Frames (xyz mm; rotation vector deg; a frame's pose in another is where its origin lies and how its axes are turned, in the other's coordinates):
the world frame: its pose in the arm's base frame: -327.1 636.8 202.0 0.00 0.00 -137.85
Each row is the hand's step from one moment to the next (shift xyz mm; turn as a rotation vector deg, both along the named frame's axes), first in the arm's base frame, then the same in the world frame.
Working: the arm's base frame: its pose in the world frame: 184.8 691.6 -202.0 0.00 0.00 137.85

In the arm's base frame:
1: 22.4 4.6 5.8 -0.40 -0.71 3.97
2: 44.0 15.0 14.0 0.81 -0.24 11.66
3: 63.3 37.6 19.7 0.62 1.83 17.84
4: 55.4 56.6 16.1 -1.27 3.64 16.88
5: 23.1 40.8 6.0 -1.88 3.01 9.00
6: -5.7 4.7 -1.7 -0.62 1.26 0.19
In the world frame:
1: -19.7 11.6 5.8 0.77 0.26 3.97
2: -42.7 18.4 14.0 -0.44 0.72 11.66
3: -72.2 14.6 19.7 -1.69 -0.94 17.84
4: -79.1 -4.8 16.1 -1.50 -3.55 16.88
5: -44.5 -14.7 6.0 -0.63 -3.49 9.00
6: 1.1 -7.3 -1.7 -0.39 -1.35 0.19

